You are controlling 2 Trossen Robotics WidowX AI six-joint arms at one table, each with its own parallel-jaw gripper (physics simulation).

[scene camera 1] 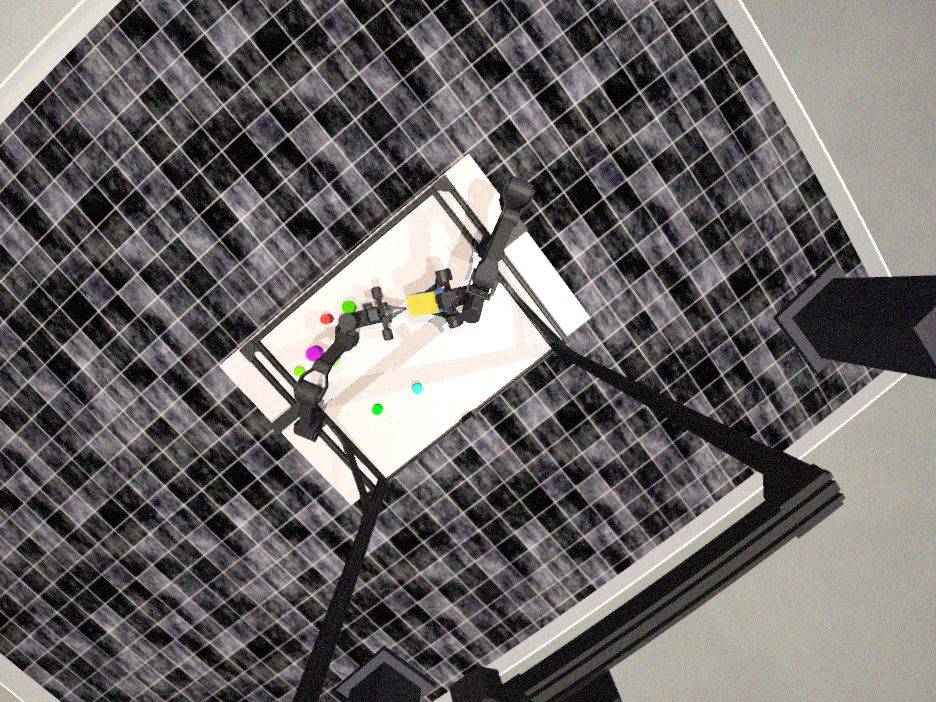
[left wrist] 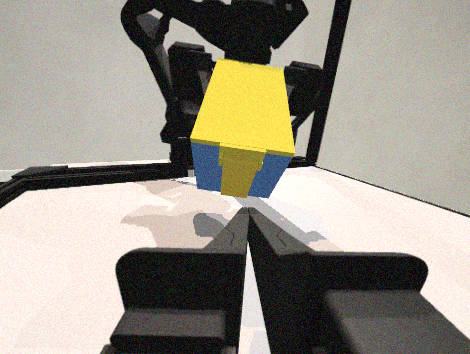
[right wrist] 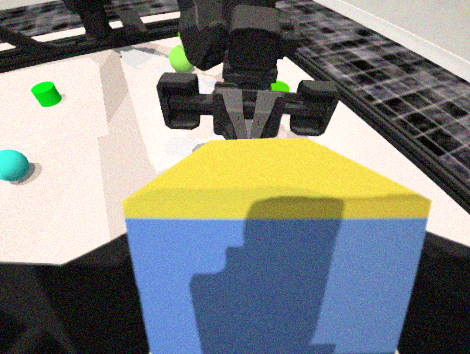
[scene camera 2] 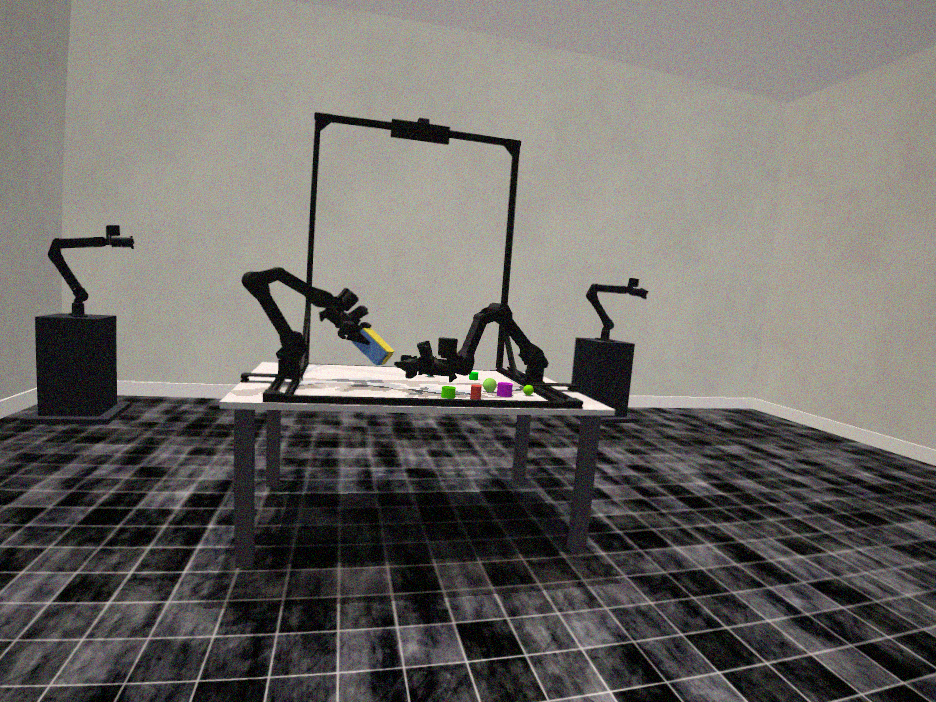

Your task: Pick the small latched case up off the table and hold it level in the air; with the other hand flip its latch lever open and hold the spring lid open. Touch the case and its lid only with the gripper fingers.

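Places are measured from the left arm's base along level axes (x right, y ahead, z up), in millimetres.
Pixels of known places: left gripper, fingertip midpoint: (scene camera 1: 406,308) (left wrist: 246,213) (scene camera 2: 394,363); right gripper, fingertip midpoint: (scene camera 1: 428,302) (left wrist: 244,115) (right wrist: 261,210) (scene camera 2: 373,343); left arm's base, link origin: (scene camera 1: 315,423) (right wrist: 100,34) (scene camera 2: 534,381); right arm's base, link origin: (left wrist: 183,165) (scene camera 2: 288,377).
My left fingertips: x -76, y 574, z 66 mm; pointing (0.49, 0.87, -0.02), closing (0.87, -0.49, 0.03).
Observation:
For each thing: its top centre in the pictures, then the offset to it from my left fingertips. Level surfaces: height alone.
- darker yellow latch lever, top centre: (left wrist: 238,154) dx +6, dy +26, dz +34 mm
- white table, surface height: dz -85 mm
- red cylinder, top centre: (scene camera 2: 476,385) (scene camera 1: 325,319) dx -172, dy -249, dz -41 mm
- purple piece, top centre: (scene camera 2: 505,383) (scene camera 1: 312,354) dx -115, dy -374, dz -42 mm
- cyan ball, top centre: (scene camera 1: 417,389) dx +243, dy -189, dz -44 mm
- green cylinder, top centre: (right wrist: 42,87) (scene camera 1: 376,410) dx +199, dy -360, dz -57 mm
The blue case with its yellow lid (scene camera 1: 421,303) (scene camera 2: 375,346) (left wrist: 245,107) (right wrist: 275,175) is in the air, tilted, its latch end lower. The lid is closed. The darker yellow latch lever (left wrist: 241,172) lies against the case's end face. My right gripper (scene camera 2: 360,335) is shut on the case's sides at the end away from the latch. My left gripper (scene camera 1: 403,309) (scene camera 2: 398,365) (left wrist: 246,213) (right wrist: 248,135) is shut and empty. Its tips are just in front of and below the latch end, with a small gap in scene camera 2.
On the white table (scene camera 1: 483,355) lie a red cylinder (scene camera 1: 325,318) (scene camera 2: 475,391), a purple piece (scene camera 1: 313,352) (scene camera 2: 504,389), a cyan ball (scene camera 1: 416,388) (right wrist: 12,165), a green cylinder (scene camera 1: 377,408) (right wrist: 46,94) and other green pieces. A black frame (scene camera 2: 313,226) stands over the table.

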